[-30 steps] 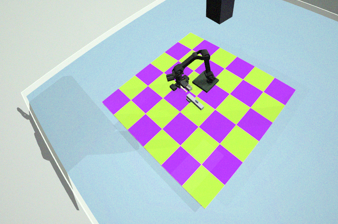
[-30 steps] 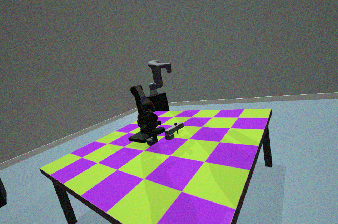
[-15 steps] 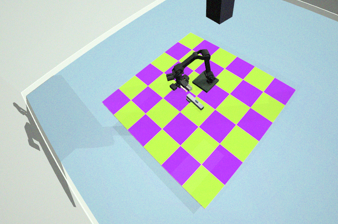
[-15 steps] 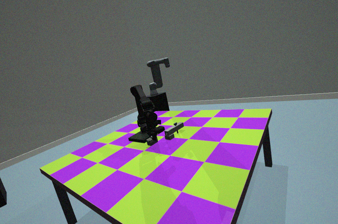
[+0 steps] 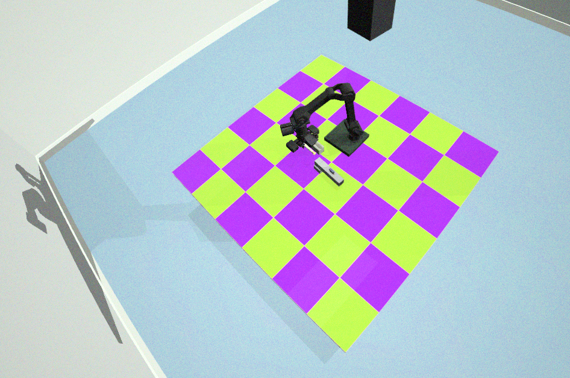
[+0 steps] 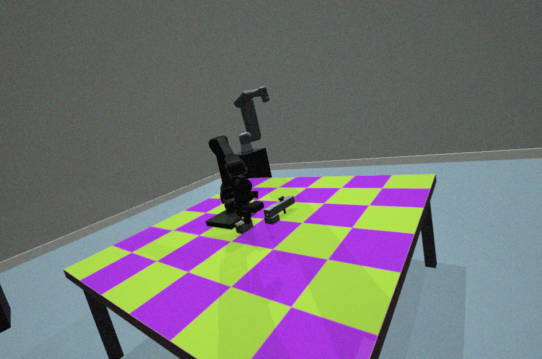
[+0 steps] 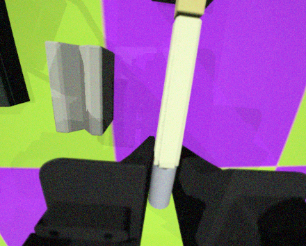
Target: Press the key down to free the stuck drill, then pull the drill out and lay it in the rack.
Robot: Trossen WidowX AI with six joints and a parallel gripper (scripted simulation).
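The drill is 40 mm to the left of my gripper tip and 30 mm above it. From my gripper tip the other things lie so: grey grooved rack (70 mm behind, 30 mm to the left, 30 mm below); then dark key (220 mm to the left); then grey holder block (200 mm to the left, 10 mm below).
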